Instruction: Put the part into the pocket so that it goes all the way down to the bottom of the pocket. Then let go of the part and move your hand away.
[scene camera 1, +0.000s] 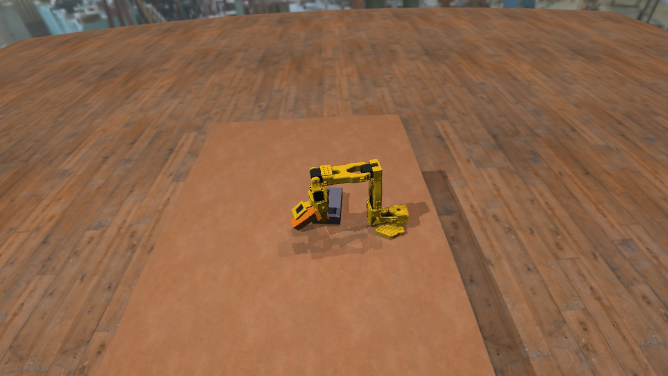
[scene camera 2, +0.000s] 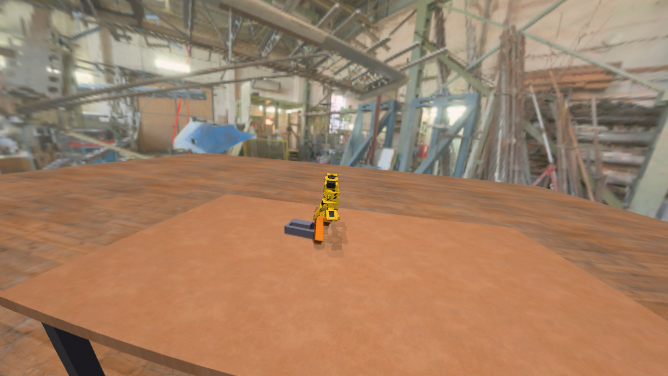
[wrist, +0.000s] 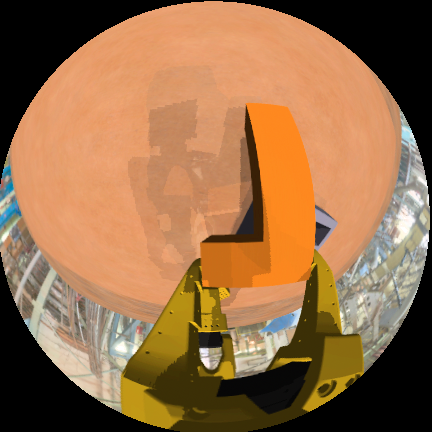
gripper: touches an orange L-shaped part (wrist: 280, 250)
